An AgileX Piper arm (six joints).
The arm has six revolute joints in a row. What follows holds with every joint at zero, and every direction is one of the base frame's.
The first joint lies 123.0 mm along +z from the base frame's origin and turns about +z.
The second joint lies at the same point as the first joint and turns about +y.
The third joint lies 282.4 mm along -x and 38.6 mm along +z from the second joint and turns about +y.
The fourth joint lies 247.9 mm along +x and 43.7 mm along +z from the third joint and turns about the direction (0.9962, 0, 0.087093).
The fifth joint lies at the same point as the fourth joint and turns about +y.
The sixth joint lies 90.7 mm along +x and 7.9 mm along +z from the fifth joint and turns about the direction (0.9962, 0, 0.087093).
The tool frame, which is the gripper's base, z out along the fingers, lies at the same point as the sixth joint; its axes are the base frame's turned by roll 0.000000, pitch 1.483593 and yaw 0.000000 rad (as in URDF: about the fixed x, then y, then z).
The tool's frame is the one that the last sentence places.
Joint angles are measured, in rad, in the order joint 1, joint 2, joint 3, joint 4, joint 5, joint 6. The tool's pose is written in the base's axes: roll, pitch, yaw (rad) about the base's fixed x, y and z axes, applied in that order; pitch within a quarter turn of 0, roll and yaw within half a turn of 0; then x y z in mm. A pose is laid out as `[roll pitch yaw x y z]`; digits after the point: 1 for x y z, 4 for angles.
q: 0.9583, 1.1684, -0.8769, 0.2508, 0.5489, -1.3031
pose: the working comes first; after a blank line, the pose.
Where each joint sits with the arm in this pose, in the base's axes (m; each line is computed from the numbers above, not from the rounded line before):
joint 1: 0.0000 0.0000 0.1230
joint 2: 0.0000 0.0000 0.1230
joint 3: -0.0432 -0.0614 0.3980
joint 4: 0.1006 0.1431 0.3686
joint 5: 0.1006 0.1431 0.3686
joint 6: 0.1293 0.2045 0.3077
the tool: 0.1293 0.2045 0.3077

[-2.3983 0.4339 -0.8666 129.3 204.5 307.7]
